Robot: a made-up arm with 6 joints. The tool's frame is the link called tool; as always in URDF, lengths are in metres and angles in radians. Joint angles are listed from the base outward.
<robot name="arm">
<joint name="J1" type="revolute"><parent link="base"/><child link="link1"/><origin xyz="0 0 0.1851"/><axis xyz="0 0 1"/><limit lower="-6.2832" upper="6.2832"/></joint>
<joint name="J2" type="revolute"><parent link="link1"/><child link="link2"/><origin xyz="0 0.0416 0"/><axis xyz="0 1 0"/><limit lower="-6.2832" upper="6.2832"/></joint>
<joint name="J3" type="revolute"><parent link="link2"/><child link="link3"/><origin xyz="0 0 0.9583"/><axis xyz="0 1 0"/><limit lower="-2.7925" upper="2.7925"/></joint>
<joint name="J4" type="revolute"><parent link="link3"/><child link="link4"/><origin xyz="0 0 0.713"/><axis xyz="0 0 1"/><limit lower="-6.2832" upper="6.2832"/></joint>
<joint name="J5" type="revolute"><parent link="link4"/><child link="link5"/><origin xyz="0 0 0"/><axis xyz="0 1 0"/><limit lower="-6.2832" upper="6.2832"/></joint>
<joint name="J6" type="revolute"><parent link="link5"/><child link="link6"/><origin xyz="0 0 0.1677"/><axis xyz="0 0 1"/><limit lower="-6.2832" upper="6.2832"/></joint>
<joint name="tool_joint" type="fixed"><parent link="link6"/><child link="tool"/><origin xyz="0 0 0"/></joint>
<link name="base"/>
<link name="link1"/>
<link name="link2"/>
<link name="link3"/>
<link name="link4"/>
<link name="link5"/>
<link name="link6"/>
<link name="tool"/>
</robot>
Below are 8 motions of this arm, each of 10 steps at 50 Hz.
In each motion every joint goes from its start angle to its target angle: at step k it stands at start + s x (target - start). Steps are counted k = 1, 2, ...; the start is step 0. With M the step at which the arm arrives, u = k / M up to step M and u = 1 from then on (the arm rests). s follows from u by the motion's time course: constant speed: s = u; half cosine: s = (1 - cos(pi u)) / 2; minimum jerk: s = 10 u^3 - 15 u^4 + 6 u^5.
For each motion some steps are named. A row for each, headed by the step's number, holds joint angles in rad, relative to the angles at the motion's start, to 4 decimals.
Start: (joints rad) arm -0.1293 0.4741 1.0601 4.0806 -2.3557 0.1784
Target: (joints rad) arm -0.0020 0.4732 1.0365 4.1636 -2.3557 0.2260
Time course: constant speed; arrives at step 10
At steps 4, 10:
4: 0.0509 -0.0004 -0.0094 0.0332 0.0000 0.0190
10: 0.1273 -0.0009 -0.0236 0.0830 0.0000 0.0476

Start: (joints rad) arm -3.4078 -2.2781 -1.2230 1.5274 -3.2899 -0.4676
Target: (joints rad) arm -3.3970 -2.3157 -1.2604 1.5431 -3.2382 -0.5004
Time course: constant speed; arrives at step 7
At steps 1, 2, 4, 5, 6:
1: 0.0015 -0.0054 -0.0053 0.0022 0.0074 -0.0047
2: 0.0031 -0.0107 -0.0107 0.0045 0.0148 -0.0094
4: 0.0062 -0.0215 -0.0214 0.0090 0.0295 -0.0187
5: 0.0077 -0.0269 -0.0267 0.0112 0.0369 -0.0234
6: 0.0093 -0.0322 -0.0321 0.0135 0.0443 -0.0281

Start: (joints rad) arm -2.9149 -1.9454 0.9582 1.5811 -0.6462 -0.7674
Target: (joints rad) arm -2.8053 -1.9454 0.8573 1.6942 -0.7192 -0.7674
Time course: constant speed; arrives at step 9
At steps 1, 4, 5, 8, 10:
1: 0.0122 0.0000 -0.0112 0.0126 -0.0081 0.0000
4: 0.0487 0.0000 -0.0448 0.0503 -0.0324 0.0000
5: 0.0609 0.0000 -0.0561 0.0628 -0.0406 0.0000
8: 0.0974 0.0000 -0.0897 0.1005 -0.0649 0.0000
10: 0.1096 0.0000 -0.1009 0.1131 -0.0730 0.0000

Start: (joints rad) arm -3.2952 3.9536 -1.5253 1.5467 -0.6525 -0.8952
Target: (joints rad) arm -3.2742 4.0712 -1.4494 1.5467 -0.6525 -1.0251
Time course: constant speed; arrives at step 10
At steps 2, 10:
2: 0.0042 0.0235 0.0152 0.0000 0.0000 -0.0260
10: 0.0210 0.1176 0.0759 0.0000 0.0000 -0.1299

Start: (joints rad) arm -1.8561 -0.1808 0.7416 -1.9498 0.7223 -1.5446
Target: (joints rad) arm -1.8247 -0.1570 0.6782 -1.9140 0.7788 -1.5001
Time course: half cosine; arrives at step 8
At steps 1, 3, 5, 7, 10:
1: 0.0012 0.0009 -0.0024 0.0014 0.0022 0.0017
3: 0.0097 0.0073 -0.0196 0.0110 0.0174 0.0137
5: 0.0217 0.0165 -0.0438 0.0248 0.0391 0.0308
7: 0.0302 0.0229 -0.0610 0.0344 0.0543 0.0428
10: 0.0314 0.0238 -0.0634 0.0358 0.0565 0.0445

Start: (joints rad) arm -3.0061 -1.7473 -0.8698 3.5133 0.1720 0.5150
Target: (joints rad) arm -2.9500 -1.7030 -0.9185 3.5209 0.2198 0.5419
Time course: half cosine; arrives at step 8
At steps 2, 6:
2: 0.0082 0.0065 -0.0071 0.0011 0.0070 0.0039
6: 0.0479 0.0378 -0.0416 0.0065 0.0408 0.0230

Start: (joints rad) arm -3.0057 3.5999 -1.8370 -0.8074 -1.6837 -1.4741
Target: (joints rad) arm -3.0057 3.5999 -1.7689 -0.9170 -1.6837 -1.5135
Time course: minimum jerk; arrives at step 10
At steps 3, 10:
3: 0.0000 0.0000 0.0111 -0.0179 0.0000 -0.0064
10: 0.0000 0.0000 0.0681 -0.1096 0.0000 -0.0394

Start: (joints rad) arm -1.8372 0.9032 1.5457 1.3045 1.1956 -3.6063
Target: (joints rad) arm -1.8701 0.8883 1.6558 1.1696 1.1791 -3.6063
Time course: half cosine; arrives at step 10
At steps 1, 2, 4, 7, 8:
1: -0.0008 -0.0004 0.0027 -0.0033 -0.0004 0.0000
2: -0.0031 -0.0014 0.0105 -0.0129 -0.0016 0.0000
4: -0.0114 -0.0051 0.0380 -0.0466 -0.0057 0.0000
7: -0.0261 -0.0118 0.0874 -0.1071 -0.0131 0.0000
8: -0.0298 -0.0135 0.0996 -0.1220 -0.0149 0.0000

